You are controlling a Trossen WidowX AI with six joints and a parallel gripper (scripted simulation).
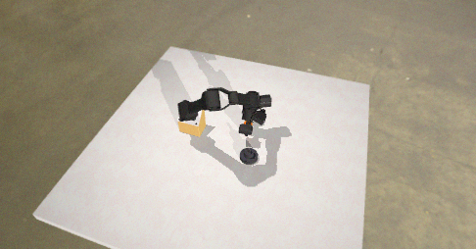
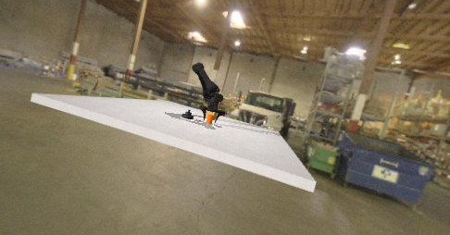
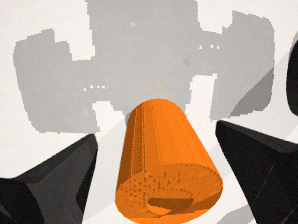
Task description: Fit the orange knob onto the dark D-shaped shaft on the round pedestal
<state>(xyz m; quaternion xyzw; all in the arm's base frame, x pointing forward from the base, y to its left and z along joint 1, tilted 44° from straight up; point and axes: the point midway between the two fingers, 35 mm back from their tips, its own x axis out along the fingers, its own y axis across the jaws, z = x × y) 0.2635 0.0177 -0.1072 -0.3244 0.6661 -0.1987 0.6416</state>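
The round pedestal is 150 mm to the right of my gripper tip, 60 mm ahead of it and 20 mm above it. The rest, counted from my gripper tip: orange knob (20 mm above).
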